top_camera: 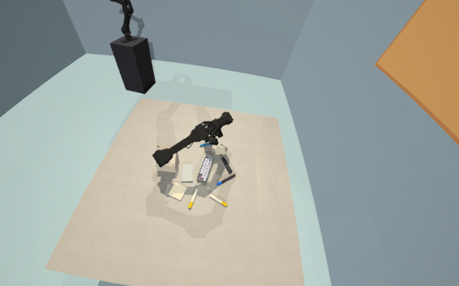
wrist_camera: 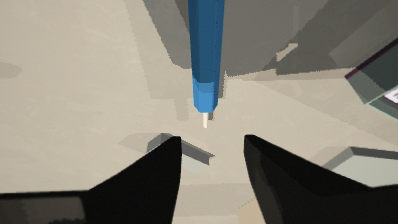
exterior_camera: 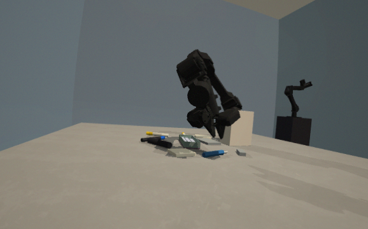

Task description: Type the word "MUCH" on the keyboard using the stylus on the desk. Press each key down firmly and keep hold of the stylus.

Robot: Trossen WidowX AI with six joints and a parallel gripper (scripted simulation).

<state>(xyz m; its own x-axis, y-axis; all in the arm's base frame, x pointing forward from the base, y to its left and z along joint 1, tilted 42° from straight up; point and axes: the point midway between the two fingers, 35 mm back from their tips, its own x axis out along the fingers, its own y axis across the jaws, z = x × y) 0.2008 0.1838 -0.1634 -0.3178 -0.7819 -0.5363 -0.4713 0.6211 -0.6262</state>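
The blue hexagonal stylus is 2 cm behind my gripper tip, 1 cm to the right of it and 5 cm below it. Round my gripper tip: black cylinder: 19 cm ahead, 12 cm to the right, 5 cm below; then notepad: 12 cm ahead, 1 cm to the right, 6 cm below; then small grey block: 11 cm behind, 3 cm to the right, 5 cm below.
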